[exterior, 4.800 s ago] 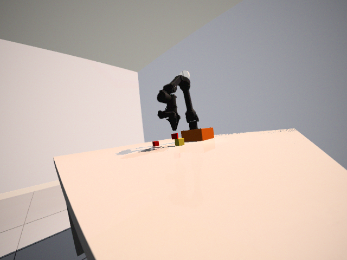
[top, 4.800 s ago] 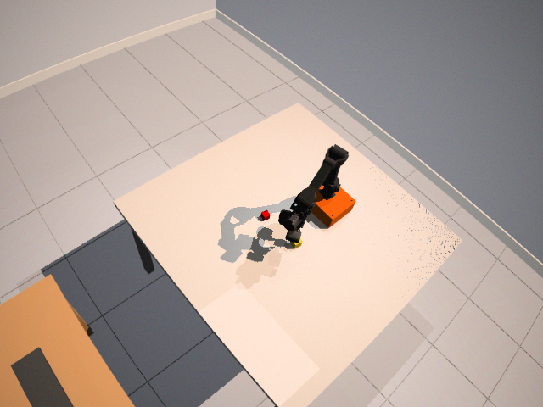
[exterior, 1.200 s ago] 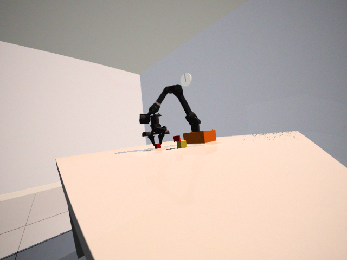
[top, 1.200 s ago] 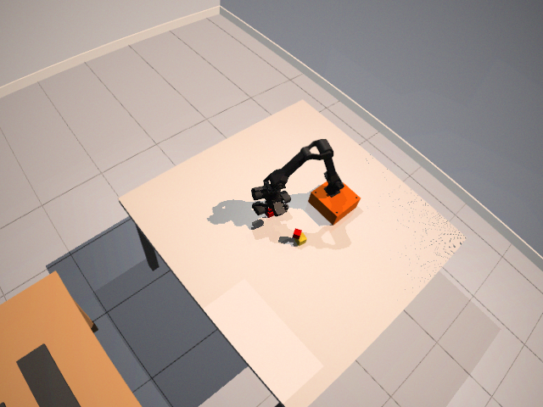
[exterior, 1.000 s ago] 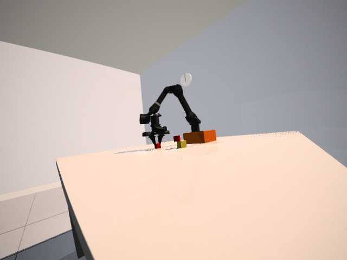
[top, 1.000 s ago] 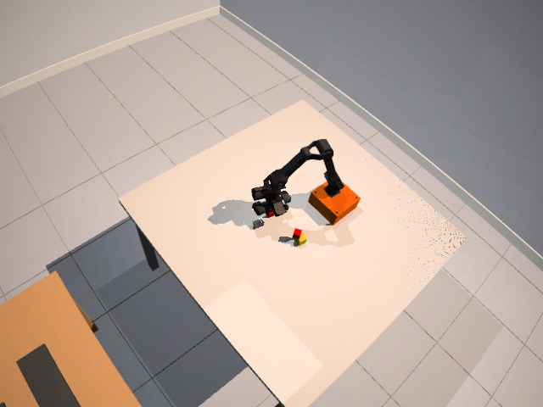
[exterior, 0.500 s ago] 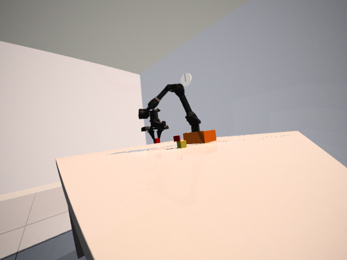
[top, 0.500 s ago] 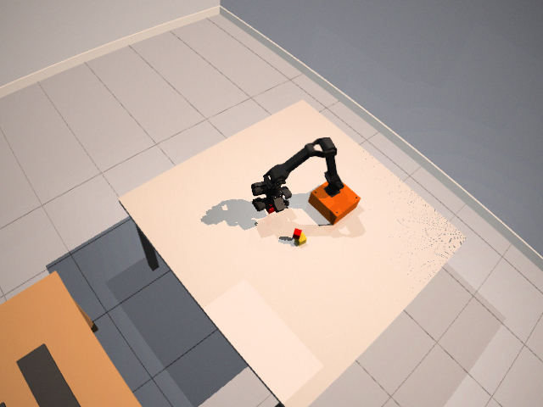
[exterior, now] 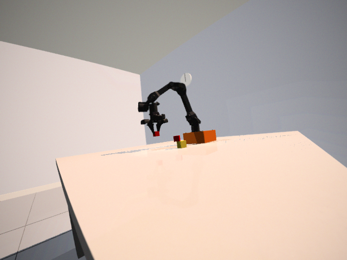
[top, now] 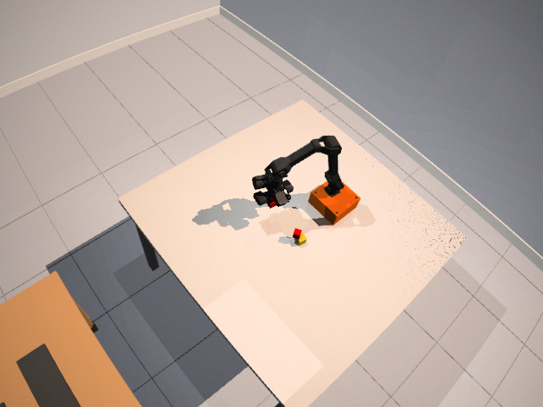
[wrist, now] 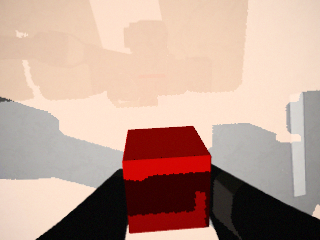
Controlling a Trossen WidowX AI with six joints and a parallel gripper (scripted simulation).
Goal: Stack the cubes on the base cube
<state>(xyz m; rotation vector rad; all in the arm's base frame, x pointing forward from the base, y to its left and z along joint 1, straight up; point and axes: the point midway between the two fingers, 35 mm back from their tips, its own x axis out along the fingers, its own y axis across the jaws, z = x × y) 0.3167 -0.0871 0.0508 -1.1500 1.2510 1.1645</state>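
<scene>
Now: the yellow base cube 40 mm behind my gripper tip, 200 mm to the left of it and 80 mm below it.
</scene>
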